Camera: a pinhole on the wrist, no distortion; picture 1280 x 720 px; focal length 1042.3 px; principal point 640.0 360.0 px. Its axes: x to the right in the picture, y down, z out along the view. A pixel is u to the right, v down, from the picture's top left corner.
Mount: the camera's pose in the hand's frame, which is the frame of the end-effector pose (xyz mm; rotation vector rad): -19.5 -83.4 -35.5 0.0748 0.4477 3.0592
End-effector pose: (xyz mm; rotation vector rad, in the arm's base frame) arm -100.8 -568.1 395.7 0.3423 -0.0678 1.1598
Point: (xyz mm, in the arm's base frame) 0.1 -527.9 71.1
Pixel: behind the camera
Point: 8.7 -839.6 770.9
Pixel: outside the picture
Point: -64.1 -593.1 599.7
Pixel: 463 289
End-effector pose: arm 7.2 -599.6 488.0 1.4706 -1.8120 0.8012
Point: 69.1 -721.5 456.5
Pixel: 278 631
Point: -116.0 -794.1 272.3
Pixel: 772 143
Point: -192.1 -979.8 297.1
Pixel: 474 201
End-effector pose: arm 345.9 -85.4 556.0 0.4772 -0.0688 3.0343
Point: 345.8 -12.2 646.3
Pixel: 226 577
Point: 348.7 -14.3 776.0
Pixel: 295 628
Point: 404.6 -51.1 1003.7
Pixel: 458 591
